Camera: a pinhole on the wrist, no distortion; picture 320 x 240 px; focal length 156.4 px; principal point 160.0 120.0 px. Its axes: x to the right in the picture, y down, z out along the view. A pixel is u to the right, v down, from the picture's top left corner.
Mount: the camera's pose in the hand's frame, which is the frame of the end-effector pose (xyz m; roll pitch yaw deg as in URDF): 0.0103 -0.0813 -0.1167 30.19 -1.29 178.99
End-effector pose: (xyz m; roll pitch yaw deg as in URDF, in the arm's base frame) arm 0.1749 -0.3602 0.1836 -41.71 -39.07 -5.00
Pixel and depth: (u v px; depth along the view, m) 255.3 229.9 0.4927
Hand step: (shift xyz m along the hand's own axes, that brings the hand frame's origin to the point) -0.2772 -0.1277 0.4899
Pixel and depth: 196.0 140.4 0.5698
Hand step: -0.1050 0.1431 0.4160
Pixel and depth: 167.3 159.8 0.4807
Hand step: 0.0010 0.0549 0.3607
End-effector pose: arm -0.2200 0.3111 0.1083 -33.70 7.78 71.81
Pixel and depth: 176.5 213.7 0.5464
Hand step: -0.0331 -0.0887 0.5213
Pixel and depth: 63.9 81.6 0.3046
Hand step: 0.2063 0.1331 0.1047
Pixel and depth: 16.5 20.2 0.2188
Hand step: 0.2177 0.1458 -0.0023
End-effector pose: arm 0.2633 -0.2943 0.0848 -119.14 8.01 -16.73
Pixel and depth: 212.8 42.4 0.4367
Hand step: -0.1239 0.3280 0.1551
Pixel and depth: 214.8 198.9 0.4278
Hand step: -0.1283 -0.0503 0.3649
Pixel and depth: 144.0 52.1 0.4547
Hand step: 0.0704 0.3170 0.1759
